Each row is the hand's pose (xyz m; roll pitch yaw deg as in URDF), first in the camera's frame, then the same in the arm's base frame.
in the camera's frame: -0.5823 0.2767 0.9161 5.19 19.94 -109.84
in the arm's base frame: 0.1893 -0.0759 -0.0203 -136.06 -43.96 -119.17
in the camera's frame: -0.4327 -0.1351 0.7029 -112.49 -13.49 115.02
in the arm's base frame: -0.2218 -0.2536 0.1715 26.50 10.79 28.51
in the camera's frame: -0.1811 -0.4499 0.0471 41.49 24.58 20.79
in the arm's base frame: -0.8303 -0.0948 0.6152 -135.15 15.43 131.45
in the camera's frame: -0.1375 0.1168 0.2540 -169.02 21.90 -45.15
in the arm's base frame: -0.4876 0.2672 0.2726 48.71 -5.17 -171.56
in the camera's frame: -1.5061 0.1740 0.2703 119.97 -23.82 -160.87
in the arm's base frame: 0.5894 -0.0939 1.0383 -64.52 -16.08 -46.92
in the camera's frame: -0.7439 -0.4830 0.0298 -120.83 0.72 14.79
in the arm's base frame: -0.4263 -0.2764 0.9643 68.25 38.54 140.87
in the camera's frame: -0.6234 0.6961 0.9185 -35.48 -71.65 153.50
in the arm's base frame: 0.4407 0.2485 -0.1161 104.82 36.98 -35.12
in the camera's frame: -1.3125 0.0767 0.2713 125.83 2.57 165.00
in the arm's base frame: 0.3917 -0.1163 0.9525 -83.77 -31.44 -3.35
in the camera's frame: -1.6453 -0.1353 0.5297 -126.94 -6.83 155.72
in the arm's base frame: 0.6336 -0.5175 1.0076 21.60 -18.64 0.21
